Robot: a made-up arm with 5 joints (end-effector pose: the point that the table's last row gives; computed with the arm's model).
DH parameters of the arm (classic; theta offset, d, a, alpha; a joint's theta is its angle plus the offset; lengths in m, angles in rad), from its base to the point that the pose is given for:
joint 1: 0 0.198 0 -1.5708
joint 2: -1.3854 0 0.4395 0
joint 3: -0.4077 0 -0.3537 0
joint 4: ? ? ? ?
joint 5: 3.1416 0.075 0 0
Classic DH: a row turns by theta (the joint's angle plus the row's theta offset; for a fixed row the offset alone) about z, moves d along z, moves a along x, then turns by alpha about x.
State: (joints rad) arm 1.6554 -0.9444 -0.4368 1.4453 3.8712
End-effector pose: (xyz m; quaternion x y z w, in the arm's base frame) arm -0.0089 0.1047 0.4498 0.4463 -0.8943 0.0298 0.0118
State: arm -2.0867 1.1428 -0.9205 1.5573 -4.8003
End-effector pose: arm -0.1682 -0.2966 -0.0923 0.1337 0.6152 0.7418 0.2310
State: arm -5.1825 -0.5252 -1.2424 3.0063 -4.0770
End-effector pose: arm 0.0566 0.1114 0.6761 0.6930 -0.4275 0.0479 0.5786
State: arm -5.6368 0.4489 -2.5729 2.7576 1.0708
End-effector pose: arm 0.4120 0.3109 0.7043 0.9289 -0.2001 -0.2036 0.2358
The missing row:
joint 4: -1.3484 0 -0.059 1.5708
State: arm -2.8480 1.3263 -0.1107 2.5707 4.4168
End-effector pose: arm -0.1343 -0.0406 0.1263 0.2794 -0.1493 -0.6713 0.6700
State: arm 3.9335 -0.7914 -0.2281 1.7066 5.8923
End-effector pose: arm -0.0579 -0.0587 0.3496 -0.5249 0.7816 0.0671 0.3301
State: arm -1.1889 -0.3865 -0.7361 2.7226 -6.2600
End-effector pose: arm 0.0672 -0.1672 0.4926 -0.5726 0.3968 0.5989 0.3949
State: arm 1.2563 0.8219 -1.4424 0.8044 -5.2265
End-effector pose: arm 0.2103 0.6465 0.1129 0.9908 0.0992 -0.0370 0.0841
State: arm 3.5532 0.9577 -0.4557 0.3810 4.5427
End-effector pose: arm -0.2582 -0.1127 -0.0529 -0.7957 0.4293 -0.2635 0.3364
